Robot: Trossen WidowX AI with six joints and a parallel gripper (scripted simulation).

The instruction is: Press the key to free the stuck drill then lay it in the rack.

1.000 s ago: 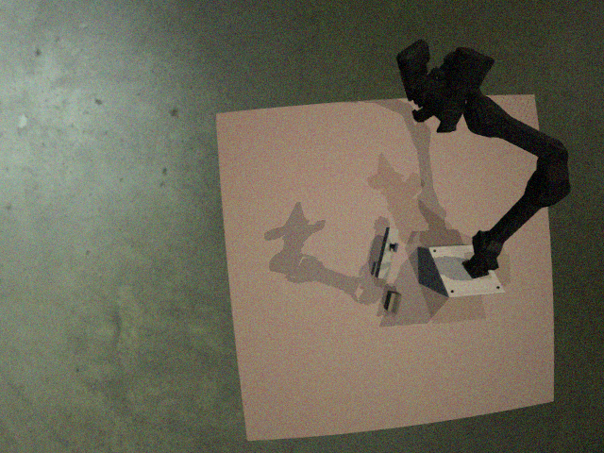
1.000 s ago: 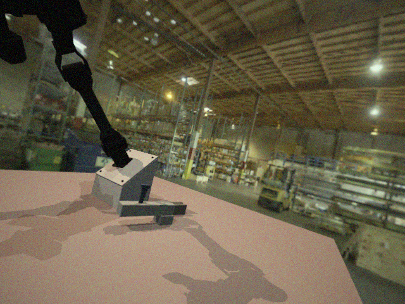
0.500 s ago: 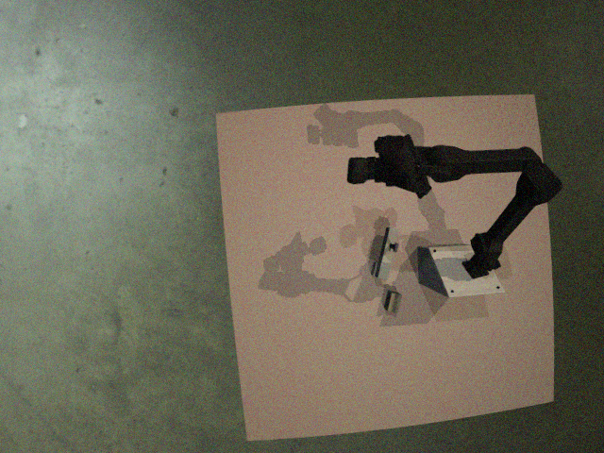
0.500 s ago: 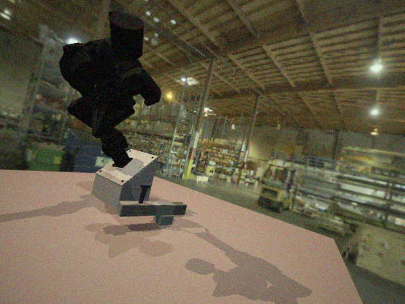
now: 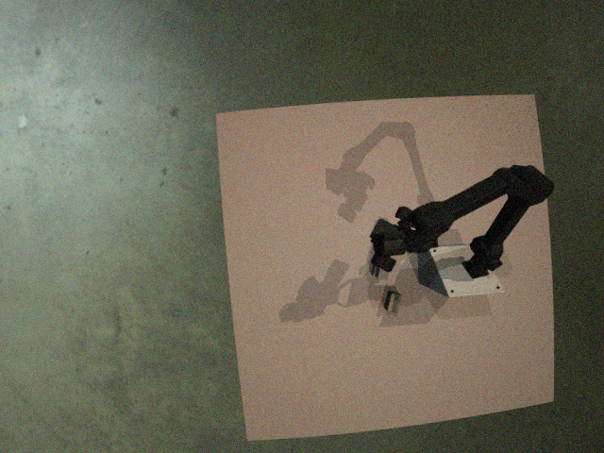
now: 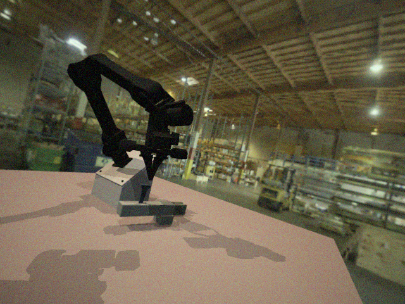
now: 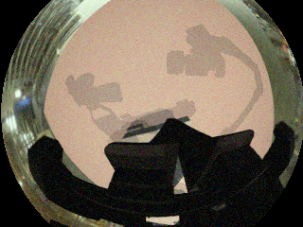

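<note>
The dark key is 50 mm behind my gripper tip, 40 mm to the left of it and 60 mm below it. Round my gripper tip: drill (30 mm behind, 90 mm to the left, 110 mm below); then grey rack (40 mm behind, 260 mm to the left, 140 mm below).
</note>
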